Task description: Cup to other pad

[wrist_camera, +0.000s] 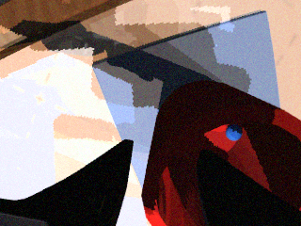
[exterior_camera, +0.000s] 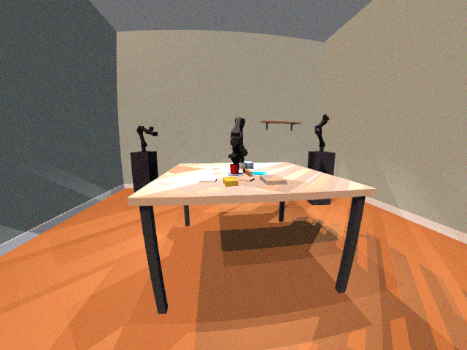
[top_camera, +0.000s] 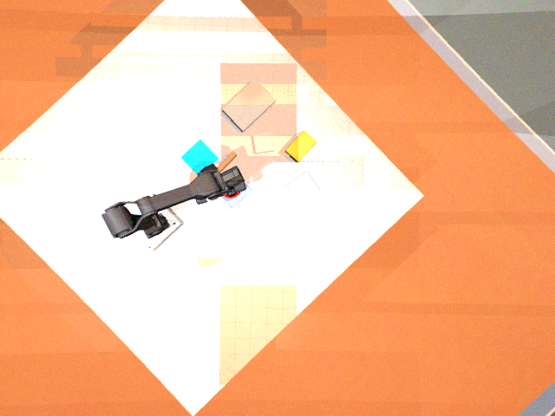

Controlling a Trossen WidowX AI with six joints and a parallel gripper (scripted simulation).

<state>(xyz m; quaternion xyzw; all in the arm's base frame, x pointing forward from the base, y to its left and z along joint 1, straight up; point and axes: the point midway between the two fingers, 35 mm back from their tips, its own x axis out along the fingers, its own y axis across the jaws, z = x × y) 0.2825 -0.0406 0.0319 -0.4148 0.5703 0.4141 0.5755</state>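
My gripper tip is 1 cm short of the yellow marble and 4 cm above it. Also, from my gripper tip: pale blue pad: 2 cm ahead, 1 cm to the right, 6 cm below; then wooden bar: 1 cm ahead, 8 cm to the left, 5 cm below; then cup: 3 cm ahead, 1 cm to the right, 2 cm below.
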